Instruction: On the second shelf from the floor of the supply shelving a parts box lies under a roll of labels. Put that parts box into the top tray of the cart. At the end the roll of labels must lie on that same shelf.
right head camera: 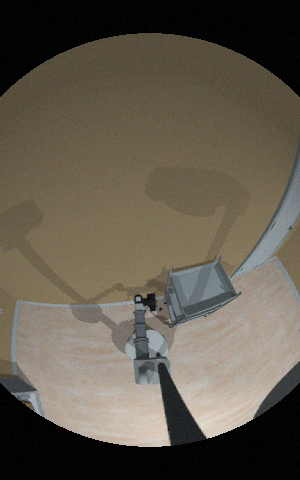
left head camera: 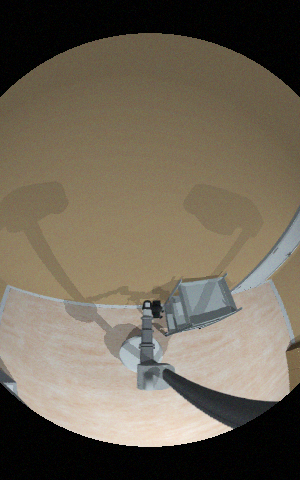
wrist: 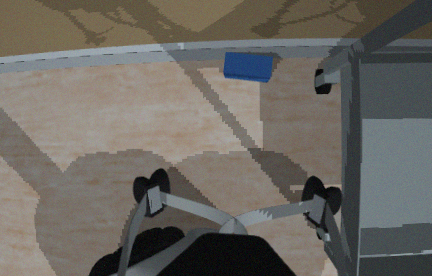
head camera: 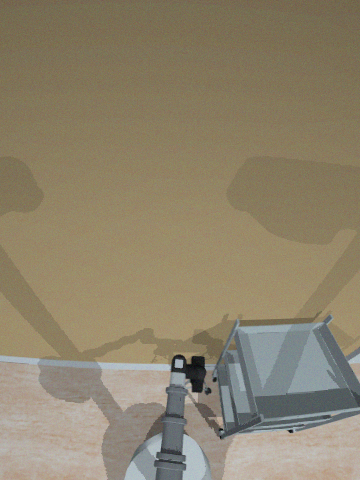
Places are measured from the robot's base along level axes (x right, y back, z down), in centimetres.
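Where they show: gripper, between the fingertips: (wrist: 235, 188).
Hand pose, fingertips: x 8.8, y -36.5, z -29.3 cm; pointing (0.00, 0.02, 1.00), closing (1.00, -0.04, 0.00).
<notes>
After its pixels a point has its place.
My gripper (wrist: 235, 188) @(z -29.3, x 8.8, y -36.5 cm) (head camera: 198, 387) @(z -29.3, x 8.8, y -36.5 cm) is open, with nothing between its fingertips. It hangs above the floor, left of the cart (head camera: 248, 375) @(z -69.8, x 26.4, y -34.3 cm) (wrist: 351, 150) @(z -14.1, x 25.6, y -39.8 cm); in the wrist view its right fingertip appears close to the cart's side. The cart's top tray (head camera: 280, 365) @(z -63.5, x 42.7, y -40.8 cm) (left head camera: 205, 295) @(z -63.5, x 47.7, y -44.5 cm) (right head camera: 197, 287) @(z -63.5, x 43.7, y -41.2 cm) is grey and shows no object in it. A blue box (wrist: 248, 66) @(z -3.2, x 9.4, y -53.2 cm) lies on the floor against the wall's skirting, left of the cart. Whether it is the parts box I cannot tell. The roll of labels does not show, and the second shelf cannot be made out.
A tan wall (head camera: 150, 225) @(z -119.7, x -11.2, y -55.6 cm) (left head camera: 140, 200) @(z -129.6, x -8.5, y -55.8 cm) runs across ahead, behind the cart. A pale door (left head camera: 280, 250) @(z -96.8, x 149.7, y -68.6 cm) (right head camera: 280, 220) @(z -103.4, x 143.8, y -68.1 cm) stands to the right. A grey unit (right head camera: 19, 385) with something brown inside shows partly at the lower left. A black cart wheel (wrist: 323, 82) @(z -4.5, x 23.3, y -51.1 cm) stands near the blue box.
</notes>
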